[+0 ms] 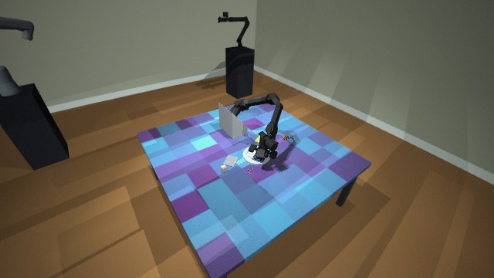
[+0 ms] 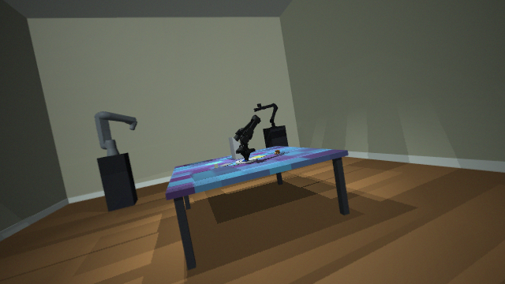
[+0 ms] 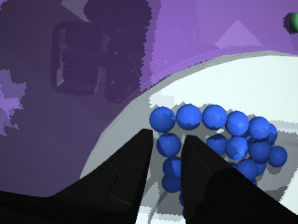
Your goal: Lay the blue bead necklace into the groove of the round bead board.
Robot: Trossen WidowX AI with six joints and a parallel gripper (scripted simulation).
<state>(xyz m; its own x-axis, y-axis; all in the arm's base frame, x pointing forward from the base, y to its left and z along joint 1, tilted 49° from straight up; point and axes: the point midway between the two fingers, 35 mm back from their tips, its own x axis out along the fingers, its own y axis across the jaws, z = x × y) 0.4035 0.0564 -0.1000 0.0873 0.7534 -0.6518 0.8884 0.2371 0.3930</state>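
Now: gripper tip 8 cm past the round white bead board, 2 cm to the right of it and 1 cm above it. The rest, counted from my gripper tip: cream cube: 9 cm behind, 25 cm to the right; yellow patch: 18 cm behind, 18 cm to the left, 1 cm below; flat grey square: 14 cm behind, 16 cm to the right, 1 cm below.
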